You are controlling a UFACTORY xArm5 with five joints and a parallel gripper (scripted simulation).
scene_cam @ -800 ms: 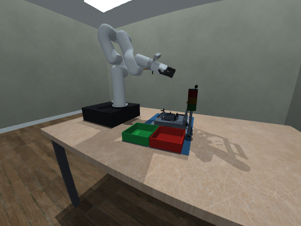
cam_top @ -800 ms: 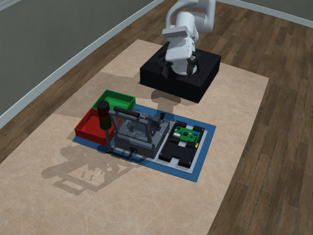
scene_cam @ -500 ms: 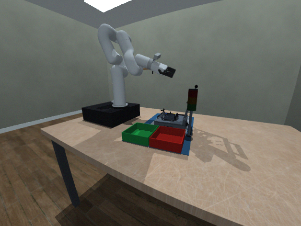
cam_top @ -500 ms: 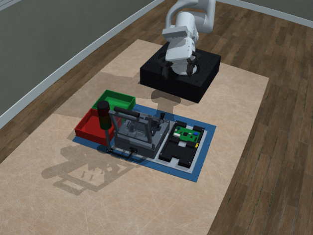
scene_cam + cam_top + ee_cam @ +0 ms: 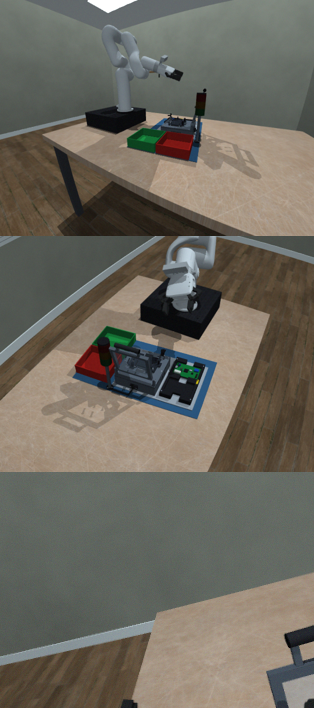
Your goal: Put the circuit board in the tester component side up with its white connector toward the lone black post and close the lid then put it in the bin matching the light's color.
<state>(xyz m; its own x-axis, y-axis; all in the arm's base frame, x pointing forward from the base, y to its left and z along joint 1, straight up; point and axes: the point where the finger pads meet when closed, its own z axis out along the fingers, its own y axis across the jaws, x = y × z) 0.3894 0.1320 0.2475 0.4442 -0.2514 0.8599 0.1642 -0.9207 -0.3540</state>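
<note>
Right now my hand is 50 mm past the green circuit board, 40 mm to the right of it and 330 mm above it. The rest, counted from my hand: lid (150 mm ahead, 100 mm to the right, 170 mm below); red bin (100 mm ahead, 310 mm to the right, 340 mm below); black latch (40 mm behind, 70 mm to the right, 260 mm below).
</note>
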